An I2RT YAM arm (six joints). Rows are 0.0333 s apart.
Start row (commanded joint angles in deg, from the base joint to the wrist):
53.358, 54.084, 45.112, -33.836, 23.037, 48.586
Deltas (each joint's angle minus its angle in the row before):
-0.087, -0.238, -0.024, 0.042, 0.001, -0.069
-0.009, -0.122, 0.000, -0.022, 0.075, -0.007
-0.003, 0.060, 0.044, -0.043, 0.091, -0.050
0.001, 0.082, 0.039, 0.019, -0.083, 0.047
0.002, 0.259, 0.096, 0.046, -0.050, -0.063
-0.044, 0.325, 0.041, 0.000, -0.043, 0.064
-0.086, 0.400, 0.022, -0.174, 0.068, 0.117
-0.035, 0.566, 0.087, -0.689, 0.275, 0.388
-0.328, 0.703, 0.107, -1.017, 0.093, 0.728
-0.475, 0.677, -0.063, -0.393, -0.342, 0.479
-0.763, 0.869, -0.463, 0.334, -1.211, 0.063
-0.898, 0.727, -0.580, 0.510, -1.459, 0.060
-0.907, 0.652, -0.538, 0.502, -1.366, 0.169
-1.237, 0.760, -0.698, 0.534, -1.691, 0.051
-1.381, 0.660, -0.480, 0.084, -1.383, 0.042
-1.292, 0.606, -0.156, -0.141, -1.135, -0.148
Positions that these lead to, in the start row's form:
53.271, 53.846, 45.088, -33.794, 23.038, 48.517
53.262, 53.724, 45.088, -33.816, 23.113, 48.510
53.259, 53.784, 45.132, -33.859, 23.204, 48.460
53.260, 53.866, 45.171, -33.840, 23.121, 48.507
53.262, 54.125, 45.267, -33.794, 23.071, 48.444
53.218, 54.450, 45.308, -33.794, 23.028, 48.508
53.132, 54.850, 45.330, -33.968, 23.096, 48.625
53.097, 55.416, 45.417, -34.657, 23.371, 49.013
52.769, 56.119, 45.524, -35.674, 23.464, 49.741
52.294, 56.796, 45.461, -36.067, 23.122, 50.220
51.531, 57.665, 44.998, -35.733, 21.911, 50.283
50.633, 58.392, 44.418, -35.223, 20.452, 50.343
49.726, 59.044, 43.880, -34.721, 19.086, 50.512
48.489, 59.804, 43.182, -34.187, 17.395, 50.563
47.108, 60.464, 42.702, -34.103, 16.012, 50.605
45.816, 61.070, 42.546, -34.244, 14.877, 50.457

